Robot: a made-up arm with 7 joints. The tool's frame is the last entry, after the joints. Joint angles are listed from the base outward. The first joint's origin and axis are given. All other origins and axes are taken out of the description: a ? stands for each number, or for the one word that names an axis. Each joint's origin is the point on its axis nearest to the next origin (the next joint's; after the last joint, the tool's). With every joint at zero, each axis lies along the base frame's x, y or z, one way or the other. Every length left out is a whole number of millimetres.
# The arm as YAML. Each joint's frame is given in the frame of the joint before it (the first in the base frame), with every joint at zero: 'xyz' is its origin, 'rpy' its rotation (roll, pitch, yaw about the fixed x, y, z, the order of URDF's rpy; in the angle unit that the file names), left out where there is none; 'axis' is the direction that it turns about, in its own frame. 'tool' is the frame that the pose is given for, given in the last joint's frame.
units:
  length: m
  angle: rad
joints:
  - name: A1
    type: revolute
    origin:
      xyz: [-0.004, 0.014, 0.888]
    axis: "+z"
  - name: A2
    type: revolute
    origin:
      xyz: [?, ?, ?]
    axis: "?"
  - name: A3
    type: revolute
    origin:
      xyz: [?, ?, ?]
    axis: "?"
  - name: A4
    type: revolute
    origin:
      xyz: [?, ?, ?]
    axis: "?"
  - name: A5
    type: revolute
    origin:
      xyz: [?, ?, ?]
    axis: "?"
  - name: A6
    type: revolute
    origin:
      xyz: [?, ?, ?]
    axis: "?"
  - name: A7
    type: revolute
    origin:
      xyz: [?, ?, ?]
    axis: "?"
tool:
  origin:
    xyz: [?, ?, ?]
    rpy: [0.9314, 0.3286, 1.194]
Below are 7 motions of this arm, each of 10 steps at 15 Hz.
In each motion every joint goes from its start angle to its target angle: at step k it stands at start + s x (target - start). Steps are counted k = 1, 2, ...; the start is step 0. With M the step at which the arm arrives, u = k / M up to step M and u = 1 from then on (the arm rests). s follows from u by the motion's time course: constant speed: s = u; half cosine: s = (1 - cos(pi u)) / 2; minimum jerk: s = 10 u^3 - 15 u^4 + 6 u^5.
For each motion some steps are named. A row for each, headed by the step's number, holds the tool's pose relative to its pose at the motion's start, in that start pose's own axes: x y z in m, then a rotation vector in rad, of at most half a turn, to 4 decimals.
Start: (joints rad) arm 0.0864 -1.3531 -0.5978 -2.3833 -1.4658 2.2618 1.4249
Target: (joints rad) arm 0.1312 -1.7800 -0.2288 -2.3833 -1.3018 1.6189 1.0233
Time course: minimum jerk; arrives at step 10
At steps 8, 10:
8: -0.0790 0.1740 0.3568 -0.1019 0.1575 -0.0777
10: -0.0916 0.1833 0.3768 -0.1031 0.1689 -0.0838

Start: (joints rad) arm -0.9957 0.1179 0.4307 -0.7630 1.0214 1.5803 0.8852
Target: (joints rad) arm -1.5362 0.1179 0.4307 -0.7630 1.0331 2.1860 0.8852
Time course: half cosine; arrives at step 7
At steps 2, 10:
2: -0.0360 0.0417 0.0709 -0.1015 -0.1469 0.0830
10: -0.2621 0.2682 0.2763 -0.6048 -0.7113 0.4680

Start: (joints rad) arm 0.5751 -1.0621 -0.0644 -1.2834 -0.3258 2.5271 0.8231
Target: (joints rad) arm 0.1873 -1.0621 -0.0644 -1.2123 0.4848 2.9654 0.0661
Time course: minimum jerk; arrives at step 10
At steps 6, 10:
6: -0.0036 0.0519 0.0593 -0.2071 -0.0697 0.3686
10: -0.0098 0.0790 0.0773 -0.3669 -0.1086 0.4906

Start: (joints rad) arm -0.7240 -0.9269 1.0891 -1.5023 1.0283 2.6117 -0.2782
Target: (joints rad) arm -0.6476 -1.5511 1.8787 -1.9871 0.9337 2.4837 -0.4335
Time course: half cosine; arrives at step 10
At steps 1, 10:
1: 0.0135 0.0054 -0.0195 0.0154 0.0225 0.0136
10: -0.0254 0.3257 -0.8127 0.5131 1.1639 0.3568

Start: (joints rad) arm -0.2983 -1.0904 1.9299 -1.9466 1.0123 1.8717 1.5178
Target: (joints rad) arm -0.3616 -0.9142 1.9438 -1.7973 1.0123 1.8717 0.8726
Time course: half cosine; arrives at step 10
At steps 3, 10:
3: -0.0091 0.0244 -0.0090 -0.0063 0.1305 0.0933
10: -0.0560 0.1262 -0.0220 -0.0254 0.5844 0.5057

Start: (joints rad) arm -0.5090 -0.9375 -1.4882 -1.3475 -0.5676 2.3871 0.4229
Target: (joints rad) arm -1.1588 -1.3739 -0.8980 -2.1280 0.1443 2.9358 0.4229
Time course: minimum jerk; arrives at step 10
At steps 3, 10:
3: -0.0053 0.0068 0.0013 0.0860 -0.1642 0.0723
10: -0.0145 0.2211 0.1005 0.3077 -0.9155 0.3760

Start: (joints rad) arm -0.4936 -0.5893 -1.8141 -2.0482 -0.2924 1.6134 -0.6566
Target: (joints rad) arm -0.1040 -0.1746 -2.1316 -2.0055 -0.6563 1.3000 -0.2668
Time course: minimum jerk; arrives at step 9
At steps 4, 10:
4: -0.0106 -0.0160 -0.0209 0.2743 0.0457 -0.3032
10: -0.0370 0.0454 -0.0185 0.5501 0.0656 -0.8672

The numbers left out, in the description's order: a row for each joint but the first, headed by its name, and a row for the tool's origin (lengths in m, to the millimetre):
A2: xyz 0.02 0.019 0.0, axis +y
A3: xyz 0.027 0.0 0.163, axis +z
A4: xyz 0.15 -0.007 0.0, axis -y
A5: xyz -0.161 0.0 0.691, axis +z
A6: xyz 0.008 -0.025 0.0, axis -y
A7: xyz 0.088 0.0 -0.036, axis -z
tool: xyz 0.023 0.019 0.0

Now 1 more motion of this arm.
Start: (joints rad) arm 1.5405 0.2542 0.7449 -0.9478 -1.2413 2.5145 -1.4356
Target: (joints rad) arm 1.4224 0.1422 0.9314 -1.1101 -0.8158 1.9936 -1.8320
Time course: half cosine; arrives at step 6
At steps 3, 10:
3: -0.0038 -0.0128 0.0224 -0.0926 -0.1263 0.2586
10: -0.0011 -0.0243 0.0606 -0.2797 -0.2325 0.5302

